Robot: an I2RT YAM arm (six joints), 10 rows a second.
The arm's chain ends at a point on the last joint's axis. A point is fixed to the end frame.
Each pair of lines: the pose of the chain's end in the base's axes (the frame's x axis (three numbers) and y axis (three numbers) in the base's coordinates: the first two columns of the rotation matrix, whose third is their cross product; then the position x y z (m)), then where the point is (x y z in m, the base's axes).
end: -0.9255 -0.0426 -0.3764 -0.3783 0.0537 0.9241 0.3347 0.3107 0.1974
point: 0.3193 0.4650 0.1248
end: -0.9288 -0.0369 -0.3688 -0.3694 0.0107 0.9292 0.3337 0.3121 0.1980
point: 0.3159 0.4691 0.1321
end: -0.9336 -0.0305 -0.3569 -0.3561 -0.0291 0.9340 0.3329 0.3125 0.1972
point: 0.3129 0.4718 0.1378
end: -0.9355 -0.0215 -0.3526 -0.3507 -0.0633 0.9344 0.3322 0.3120 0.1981
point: 0.3113 0.4733 0.1445
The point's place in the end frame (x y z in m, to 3 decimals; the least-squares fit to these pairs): 0.035 -0.053 0.159
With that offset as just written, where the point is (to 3 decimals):
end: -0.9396 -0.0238 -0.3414 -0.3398 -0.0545 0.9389 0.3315 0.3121 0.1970
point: 0.310 0.473 0.142
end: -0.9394 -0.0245 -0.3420 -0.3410 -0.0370 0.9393 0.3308 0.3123 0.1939
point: 0.310 0.472 0.136
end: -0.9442 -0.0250 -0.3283 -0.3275 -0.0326 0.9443 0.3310 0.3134 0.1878
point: 0.310 0.473 0.130
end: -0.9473 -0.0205 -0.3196 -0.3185 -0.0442 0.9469 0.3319 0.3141 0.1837
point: 0.310 0.475 0.128
